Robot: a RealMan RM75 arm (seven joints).
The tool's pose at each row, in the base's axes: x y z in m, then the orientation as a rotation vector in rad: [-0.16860 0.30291 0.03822 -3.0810 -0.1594 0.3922]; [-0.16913 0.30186 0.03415 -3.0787 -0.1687 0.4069]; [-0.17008 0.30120 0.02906 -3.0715 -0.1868 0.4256]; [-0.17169 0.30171 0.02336 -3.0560 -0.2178 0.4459]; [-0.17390 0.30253 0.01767 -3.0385 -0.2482 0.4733]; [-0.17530 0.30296 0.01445 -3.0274 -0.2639 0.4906]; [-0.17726 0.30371 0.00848 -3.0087 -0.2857 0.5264]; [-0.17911 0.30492 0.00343 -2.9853 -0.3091 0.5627]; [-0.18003 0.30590 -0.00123 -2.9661 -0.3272 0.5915]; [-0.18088 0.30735 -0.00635 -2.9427 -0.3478 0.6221]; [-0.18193 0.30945 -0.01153 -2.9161 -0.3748 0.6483]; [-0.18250 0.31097 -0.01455 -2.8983 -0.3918 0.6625]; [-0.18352 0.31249 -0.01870 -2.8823 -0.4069 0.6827]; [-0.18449 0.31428 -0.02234 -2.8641 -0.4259 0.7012]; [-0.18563 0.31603 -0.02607 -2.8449 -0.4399 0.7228]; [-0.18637 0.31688 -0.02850 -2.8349 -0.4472 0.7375]
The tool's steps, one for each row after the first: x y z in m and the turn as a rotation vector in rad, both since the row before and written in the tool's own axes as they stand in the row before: [0.00039 0.00117 0.00405 -0.0003 -0.0096 -0.0058]; [0.00032 0.00079 0.00515 0.0027 -0.0125 -0.0121]; [0.00006 -0.00040 0.00593 0.0084 -0.0141 -0.0216]; [-0.00038 -0.00073 0.00610 0.0093 -0.0188 -0.0214]; [-0.00029 -0.00037 0.00351 0.0062 -0.0119 -0.0113]; [0.00014 -0.00051 0.00631 0.0102 -0.0244 -0.0159]; [0.00019 -0.00097 0.00542 0.0137 -0.0252 -0.0179]; [0.00100 -0.00055 0.00471 0.0111 -0.0202 -0.0141]; [0.00145 -0.00086 0.00512 0.0138 -0.0218 -0.0166]; [0.00158 -0.00142 0.00528 0.0153 -0.0196 -0.0218]; [0.00111 -0.00104 0.00307 0.0106 -0.0110 -0.0142]; [0.00123 -0.00087 0.00428 0.0085 -0.0150 -0.0120]; [0.00121 -0.00117 0.00382 0.0094 -0.0143 -0.0152]; [0.00117 -0.00110 0.00396 0.0111 -0.0162 -0.0122]; [0.00072 -0.00040 0.00255 0.0052 -0.0108 -0.0059]
